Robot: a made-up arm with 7 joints. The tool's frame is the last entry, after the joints.
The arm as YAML. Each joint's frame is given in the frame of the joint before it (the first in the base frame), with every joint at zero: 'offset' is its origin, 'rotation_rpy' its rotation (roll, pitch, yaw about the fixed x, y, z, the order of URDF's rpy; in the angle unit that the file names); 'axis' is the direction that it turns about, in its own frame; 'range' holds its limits. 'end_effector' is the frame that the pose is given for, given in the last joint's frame.
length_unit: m
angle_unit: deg
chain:
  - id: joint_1
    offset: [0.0, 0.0, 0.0]
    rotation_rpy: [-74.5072, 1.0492, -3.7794]
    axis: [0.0, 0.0, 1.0]
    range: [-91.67, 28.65]
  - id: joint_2
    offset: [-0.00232, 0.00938, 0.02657]
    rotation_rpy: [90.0, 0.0, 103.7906]
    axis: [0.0, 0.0, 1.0]
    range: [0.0, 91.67]
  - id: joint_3
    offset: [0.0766, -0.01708, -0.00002]
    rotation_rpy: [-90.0, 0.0, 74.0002]
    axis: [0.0, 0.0, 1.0]
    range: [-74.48, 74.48]
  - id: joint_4
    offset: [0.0, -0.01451, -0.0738]
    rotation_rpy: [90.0, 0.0, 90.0]
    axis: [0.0, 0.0, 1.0]
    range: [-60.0, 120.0]
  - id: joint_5
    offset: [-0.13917, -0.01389, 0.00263]
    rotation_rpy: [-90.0, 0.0, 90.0]
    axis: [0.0, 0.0, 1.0]
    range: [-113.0, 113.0]
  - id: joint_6
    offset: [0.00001, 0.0, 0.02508]
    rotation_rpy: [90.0, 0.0, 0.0]
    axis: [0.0, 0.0, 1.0]
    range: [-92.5, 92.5]
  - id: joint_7
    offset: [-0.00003, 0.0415, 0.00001]
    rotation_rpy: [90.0, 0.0, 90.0]
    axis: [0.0, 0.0, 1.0]
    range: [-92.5, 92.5]
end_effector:
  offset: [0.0, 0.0, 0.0]
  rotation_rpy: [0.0, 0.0, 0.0]
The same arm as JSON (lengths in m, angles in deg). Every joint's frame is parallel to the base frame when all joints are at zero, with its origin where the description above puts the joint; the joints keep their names.
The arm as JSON. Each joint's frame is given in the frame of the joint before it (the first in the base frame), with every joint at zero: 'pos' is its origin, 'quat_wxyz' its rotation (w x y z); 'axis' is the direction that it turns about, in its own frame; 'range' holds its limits. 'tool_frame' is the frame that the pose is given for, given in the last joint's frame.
{
  "length_unit": "m",
  "angle_unit": "deg",
  "joints": [
    {
      "joint": "joint_1",
      "pos": [
        0.0,
        0.0,
        0.0
      ],
      "quat_wxyz": [
        1.0,
        0.0,
        0.0,
        0.0
      ],
      "axis": [
        0.068403,
        0.961235,
        0.26711
      ],
      "range": [
        -91.67,
        28.65
      ]
    },
    {
      "joint": "joint_2",
      "pos": [
        -0.0005,
        0.0282,
        -0.0019
      ],
      "quat_wxyz": [
        1.0,
        0.0,
        0.0,
        0.0
      ],
      "axis": [
        0.968889,
        -0.0002,
        -0.247497
      ],
      "range": [
        0.0,
        91.67
      ]
    },
    {
      "joint": "joint_3",
      "pos": [
        -0.0194,
        0.0047,
        -0.0759
      ],
      "quat_wxyz": [
        1.0,
        0.0,
        0.0,
        0.0
      ],
      "axis": [
        0.247497,
        -0.0001,
        0.968889
      ],
      "range": [
        -74.48,
        74.48
      ]
    },
    {
      "joint": "joint_4",
      "pos": [
        -0.0042,
        0.0,
        -0.0751
      ],
      "quat_wxyz": [
        1.0,
        0.0,
        0.0,
        0.0
      ],
      "axis": [
        0.0002,
        1.0,
        0.0
      ],
      "range": [
        -60.0,
        120.0
      ]
    },
    {
      "joint": "joint_5",
      "pos": [
        0.1314,
        0.0026,
        -0.0479
      ],
      "quat_wxyz": [
        1.0,
        0.0,
        0.0,
        0.0
      ],
      "axis": [
        0.968889,
        -0.0002,
        -0.247497
      ],
      "range": [
        -113.0,
        113.0
      ]
    },
    {
      "joint": "joint_6",
      "pos": [
        0.0243,
        0.0,
        -0.0062
      ],
      "quat_wxyz": [
        1.0,
        0.0,
        0.0,
        0.0
      ],
      "axis": [
        0.0002,
        1.0,
        0.0
      ],
      "range": [
        -92.5,
        92.5
      ]
    },
    {
      "joint": "joint_7",
      "pos": [
        0.0402,
        0.0,
        -0.0103
      ],
      "quat_wxyz": [
        1.0,
        0.0,
        0.0,
        0.0
      ],
      "axis": [
        0.247497,
        -0.0001,
        0.968889
      ],
      "range": [
        -92.5,
        92.5
      ]
    }
  ],
  "tool_frame": {
    "pos": [
      0.0,
      0.0,
      0.0
    ],
    "quat_wxyz": [
      0.992194,
      0.000018,
      0.124702,
      -0.000099
    ]
  }
}

